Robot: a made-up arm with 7 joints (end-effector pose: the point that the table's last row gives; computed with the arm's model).
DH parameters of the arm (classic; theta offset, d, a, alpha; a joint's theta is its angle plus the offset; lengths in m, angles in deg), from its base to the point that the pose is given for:
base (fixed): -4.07 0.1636 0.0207 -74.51
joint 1: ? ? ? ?
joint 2: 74 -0.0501 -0.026 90
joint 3: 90 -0.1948 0.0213 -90
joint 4: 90 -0.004 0.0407 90
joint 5: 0 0.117 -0.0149 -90
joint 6: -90 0.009 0.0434 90
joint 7: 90 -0.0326 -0.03 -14.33
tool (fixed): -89.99 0.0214 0 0
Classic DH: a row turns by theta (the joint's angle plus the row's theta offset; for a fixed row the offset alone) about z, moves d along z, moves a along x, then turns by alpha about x.
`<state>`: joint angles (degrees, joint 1 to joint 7).
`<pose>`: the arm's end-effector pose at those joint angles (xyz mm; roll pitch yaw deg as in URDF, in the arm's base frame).
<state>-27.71 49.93 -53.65 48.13 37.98 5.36 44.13</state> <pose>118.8 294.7 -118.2 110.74 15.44 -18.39</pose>
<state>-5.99 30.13 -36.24 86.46 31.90 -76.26 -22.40</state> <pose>-79.3 226.4 -123.5 -11.83 25.81 -95.78</pose>
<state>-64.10 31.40 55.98 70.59 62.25 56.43 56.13</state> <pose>259.2 255.3 -61.3 80.10 -8.05 90.36</pose>
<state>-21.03 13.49 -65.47 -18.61 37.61 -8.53 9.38</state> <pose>43.7 -43.2 -59.3 53.34 -30.77 -85.57</pose>
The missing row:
joint 1: -75.12 0.067 -0.0257 -90
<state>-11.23 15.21 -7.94 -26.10 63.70 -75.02 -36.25</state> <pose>114.8 75.2 -21.3 101.82 22.92 -101.08</pose>
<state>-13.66 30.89 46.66 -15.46 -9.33 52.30 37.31</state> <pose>130.6 297.4 26.5 21.04 -9.22 75.92</pose>
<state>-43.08 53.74 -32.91 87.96 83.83 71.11 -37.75</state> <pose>97.1 340.6 2.1 150.92 -14.47 100.90</pose>
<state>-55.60 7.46 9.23 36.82 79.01 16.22 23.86</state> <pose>317.7 102.2 -52.2 87.35 -26.20 1.33</pose>
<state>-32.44 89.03 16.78 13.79 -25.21 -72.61 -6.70</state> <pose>145.3 275.0 250.2 122.73 -25.53 -95.86</pose>
